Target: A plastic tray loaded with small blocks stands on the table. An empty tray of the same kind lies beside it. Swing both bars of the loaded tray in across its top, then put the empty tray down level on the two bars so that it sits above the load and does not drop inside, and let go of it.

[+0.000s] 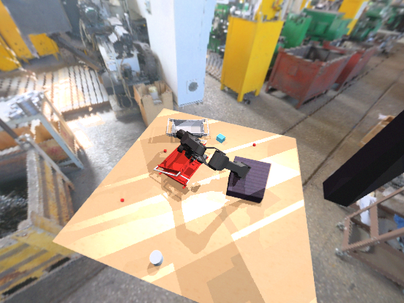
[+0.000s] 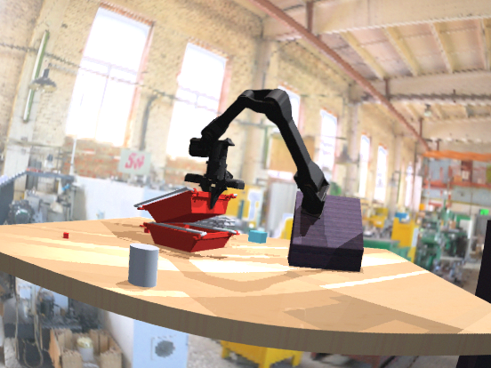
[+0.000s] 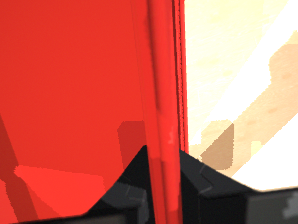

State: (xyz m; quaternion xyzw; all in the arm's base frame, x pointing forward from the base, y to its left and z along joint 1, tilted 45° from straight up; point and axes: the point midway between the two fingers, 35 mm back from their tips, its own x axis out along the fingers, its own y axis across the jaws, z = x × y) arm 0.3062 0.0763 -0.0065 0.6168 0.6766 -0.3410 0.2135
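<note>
The red tray lies 8 cm ahead of my gripper tip and 1 cm to the right of it. Also, from my gripper tip: cyan block 41 cm to the right, 11 cm below, 8 cm behind; grey cylinder 54 cm to the left, 10 cm below, 7 cm behind.
</note>
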